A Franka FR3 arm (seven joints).
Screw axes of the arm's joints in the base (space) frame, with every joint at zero. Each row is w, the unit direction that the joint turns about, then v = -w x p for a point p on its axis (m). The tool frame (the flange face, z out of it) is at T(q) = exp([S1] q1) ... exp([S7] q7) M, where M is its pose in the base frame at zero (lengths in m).
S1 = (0, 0, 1, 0, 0, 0)
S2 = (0, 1, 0, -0.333, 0, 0)
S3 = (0, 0, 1, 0, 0, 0)
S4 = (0, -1, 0, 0.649, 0, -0.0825)
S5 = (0, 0, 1, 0, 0, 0)
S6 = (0, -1, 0, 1.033, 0, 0)
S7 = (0, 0, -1, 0, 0.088, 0)
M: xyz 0.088 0 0.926 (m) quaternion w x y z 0 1 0 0
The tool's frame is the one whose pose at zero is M.
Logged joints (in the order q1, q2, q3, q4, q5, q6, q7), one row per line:
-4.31 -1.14 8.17 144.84 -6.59 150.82 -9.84
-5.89 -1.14 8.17 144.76 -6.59 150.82 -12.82
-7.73 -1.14 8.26 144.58 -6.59 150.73 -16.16
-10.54 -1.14 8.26 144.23 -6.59 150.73 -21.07
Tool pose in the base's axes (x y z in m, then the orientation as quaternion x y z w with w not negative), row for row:
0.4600 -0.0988 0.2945 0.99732 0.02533 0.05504 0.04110
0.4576 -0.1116 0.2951 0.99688 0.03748 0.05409 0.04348
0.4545 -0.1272 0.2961 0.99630 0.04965 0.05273 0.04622
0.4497 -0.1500 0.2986 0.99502 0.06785 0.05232 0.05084
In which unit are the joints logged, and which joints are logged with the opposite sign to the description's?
The joints are logged in degrees. Opposite sign: q3, q4.
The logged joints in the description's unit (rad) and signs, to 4 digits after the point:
-0.0752 -0.0199 -0.1426 -2.5279 -0.1150 2.6323 -0.1717
-0.1028 -0.0199 -0.1426 -2.5265 -0.1150 2.6323 -0.2238
-0.1349 -0.0199 -0.1442 -2.5234 -0.1150 2.6307 -0.2820
-0.1840 -0.0199 -0.1442 -2.5173 -0.1150 2.6307 -0.3677

